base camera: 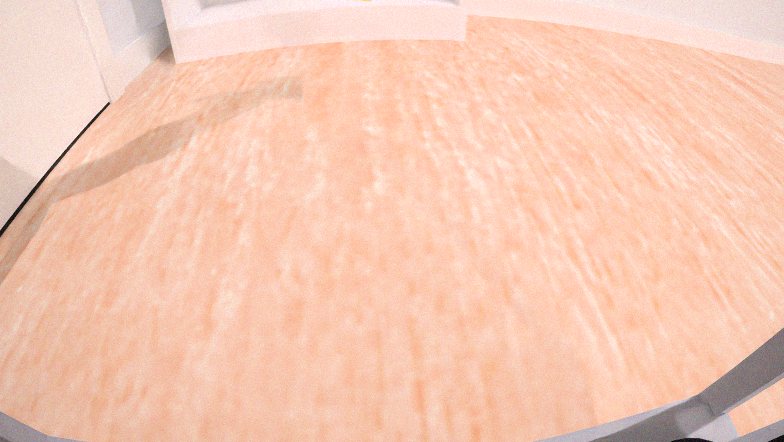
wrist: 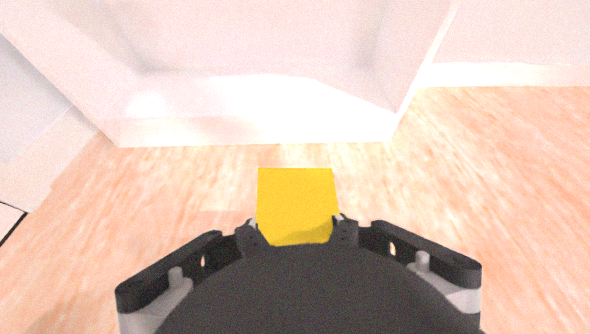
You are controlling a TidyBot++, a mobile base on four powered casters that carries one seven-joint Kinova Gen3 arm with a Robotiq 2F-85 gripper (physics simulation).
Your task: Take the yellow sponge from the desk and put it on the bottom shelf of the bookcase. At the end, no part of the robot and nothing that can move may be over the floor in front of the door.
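Places are measured from the arm's base along level axes (x left, y ahead, z down), in centimetres.
Pixels of known places: gripper, fingertip midpoint: (wrist: 295, 220).
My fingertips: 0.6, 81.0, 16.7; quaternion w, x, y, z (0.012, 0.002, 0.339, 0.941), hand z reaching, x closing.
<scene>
Behind a point stands the place of what it marks, as x, y, z.
My gripper (wrist: 295, 220) @(0.6, 81.0, 16.7) is shut on the yellow sponge (wrist: 296, 200) (base camera: 359, 0), which sticks out ahead of the fingertips in the wrist view. In the base camera view a sliver of the sponge shows at the top edge. The white bookcase (base camera: 323, 28) @(8.8, 113.4, 35.3) (wrist: 240, 132) @(14.5, 113.5, 35.1) stands ahead. In the wrist view its bottom shelf (wrist: 235, 97) @(15.8, 121.8, 29.7) lies beyond the sponge, and floor shows between the sponge's far edge and the bookcase's front. The gripper does not show in the base camera view. The desk does not show in either view.
The door (base camera: 43, 82) @(63.1, 74.5, 24.2) is at the left, with a dark line along its foot. A wall with a pale skirting board (base camera: 620, 35) @(-96.6, 139.6, 39.6) (wrist: 505, 75) @(-84.0, 143.0, 35.2) runs right of the bookcase. A shadow of the arm falls on the wooden floor (base camera: 384, 219) @(-2.6, 46.4, 39.7) (wrist: 475, 165) @(-48.5, 103.1, 39.6) at the left.
</scene>
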